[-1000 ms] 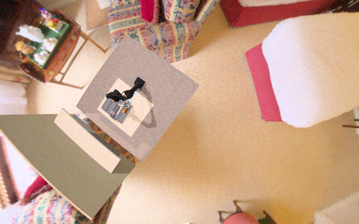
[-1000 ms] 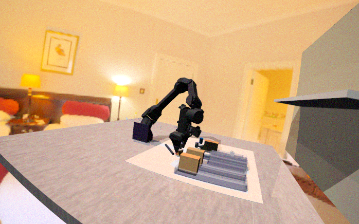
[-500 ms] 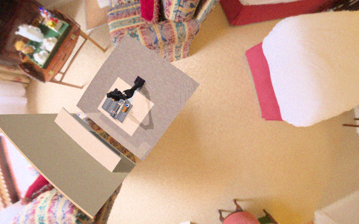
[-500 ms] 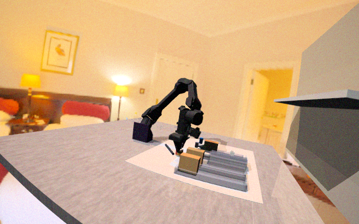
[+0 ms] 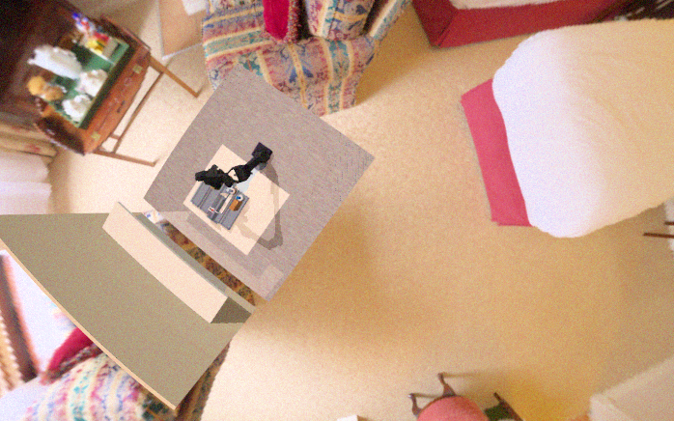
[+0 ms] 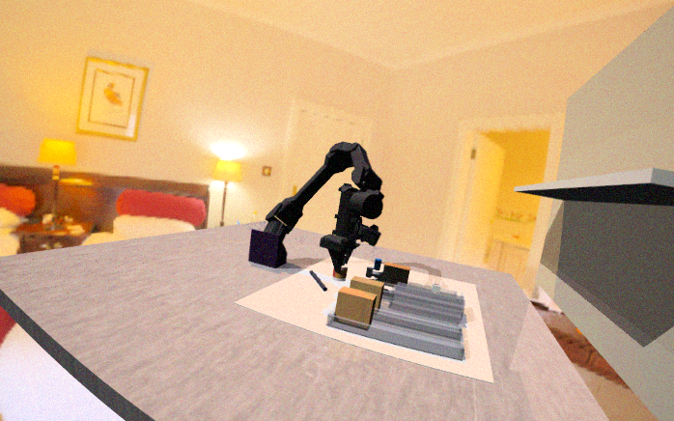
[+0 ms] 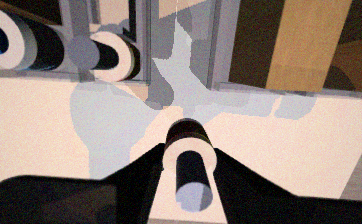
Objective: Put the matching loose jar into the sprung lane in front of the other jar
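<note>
The thin black rod lies 80 mm behind my gripper tip, 60 mm below it and 40 mm to the left of it. The rest, counted from my gripper tip: shelf (570 mm ahead, 300 mm above, 120 mm to the left).
</note>
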